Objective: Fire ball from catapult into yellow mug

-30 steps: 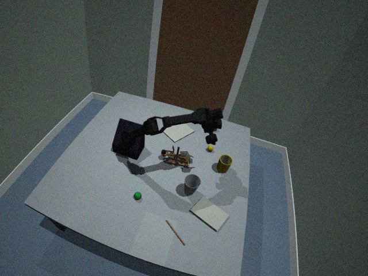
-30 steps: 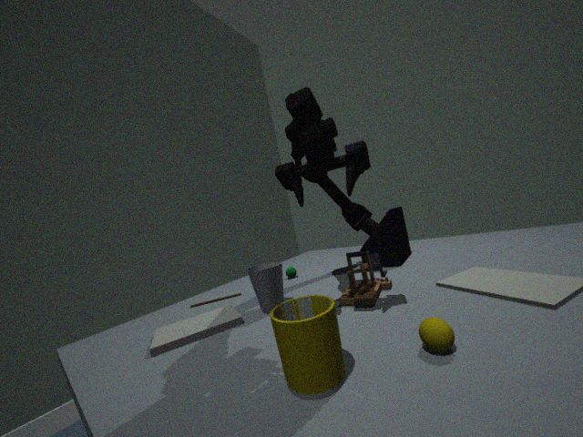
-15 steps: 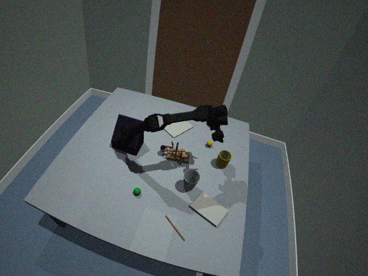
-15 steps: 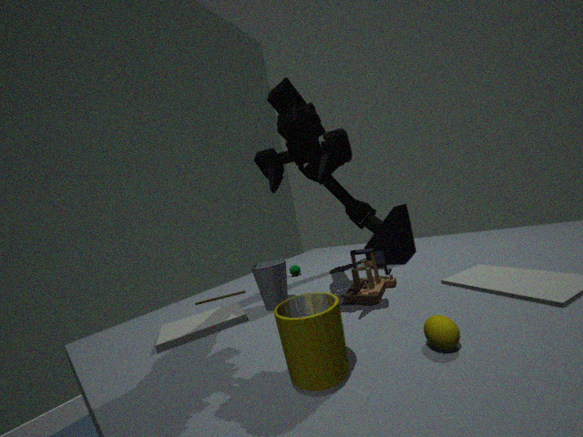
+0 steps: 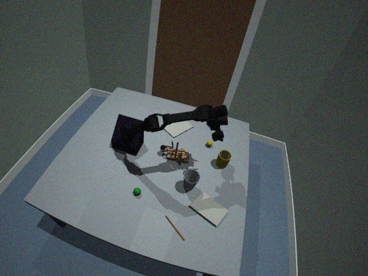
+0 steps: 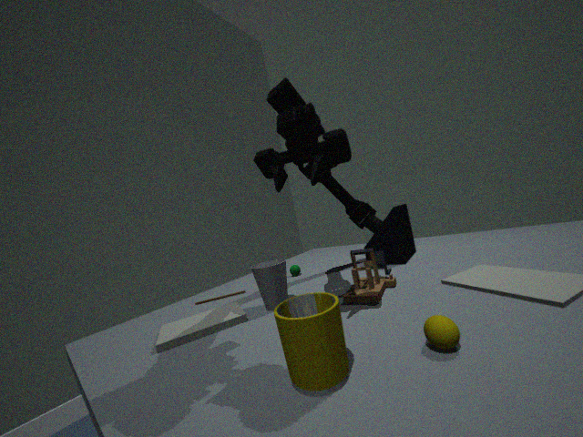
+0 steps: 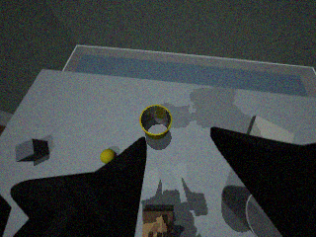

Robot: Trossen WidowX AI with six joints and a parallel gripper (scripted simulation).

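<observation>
Now: the dark ball 34 cm behind my gripper tip and 21 cm below it. Also, from my gripper tip: yellow mug: 25 cm below, 8 cm ahead, 3 cm to the left; grey cup: 24 cm below, 21 cm to the right, 12 cm behind; yellow ball: 25 cm below, 18 cm to the left, 2 cm behind.
</observation>
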